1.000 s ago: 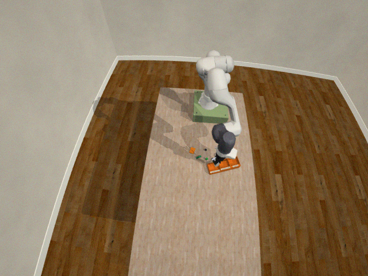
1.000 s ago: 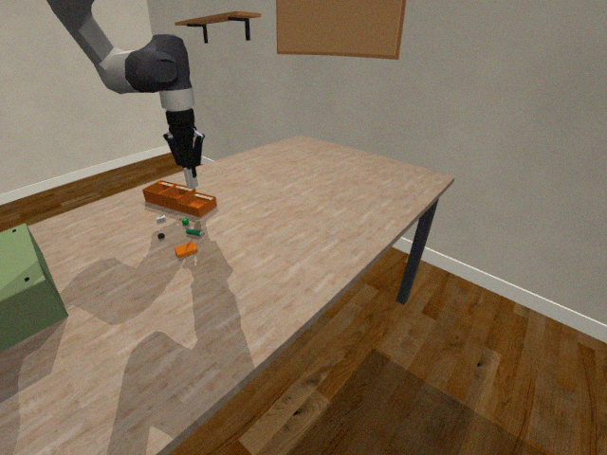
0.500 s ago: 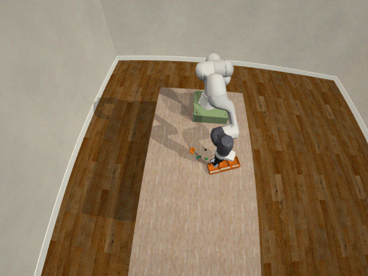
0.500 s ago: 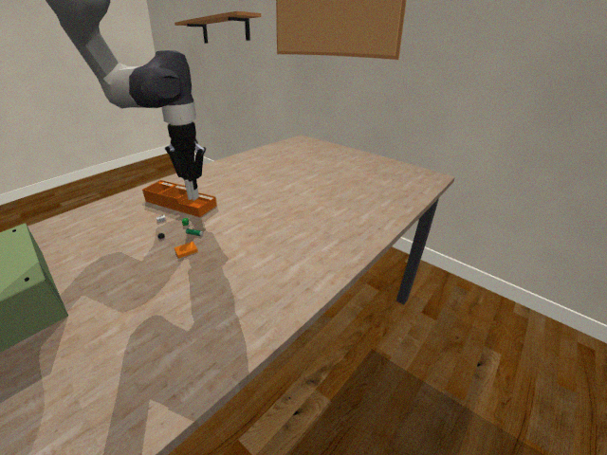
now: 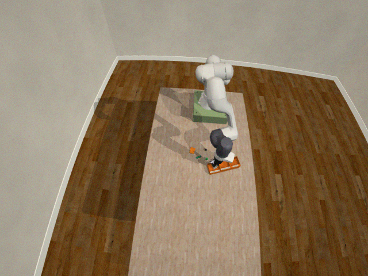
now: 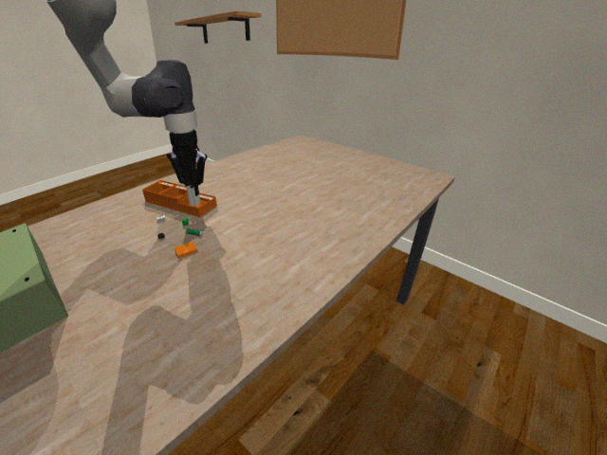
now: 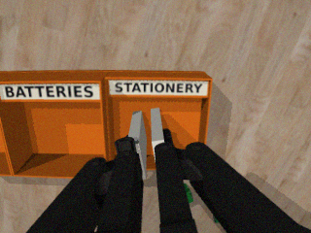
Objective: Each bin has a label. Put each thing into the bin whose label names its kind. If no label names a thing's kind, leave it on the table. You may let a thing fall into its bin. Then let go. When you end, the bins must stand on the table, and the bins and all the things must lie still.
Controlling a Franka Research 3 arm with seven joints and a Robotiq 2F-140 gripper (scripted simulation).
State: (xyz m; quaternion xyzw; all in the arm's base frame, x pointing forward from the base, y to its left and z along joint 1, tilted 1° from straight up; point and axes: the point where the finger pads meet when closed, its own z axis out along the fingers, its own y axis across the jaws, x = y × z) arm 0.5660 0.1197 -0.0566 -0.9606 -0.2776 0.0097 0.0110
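The labelled bins is 3 cm behind my hand, 7 cm to the left of it and 3 cm below it. Round my hand: white piece (12 cm behind, 1 cm to the left, 4 cm below); small green cube (7 cm behind, 7 cm to the right, 4 cm below); green battery (7 cm behind, 14 cm to the right, 4 cm below).
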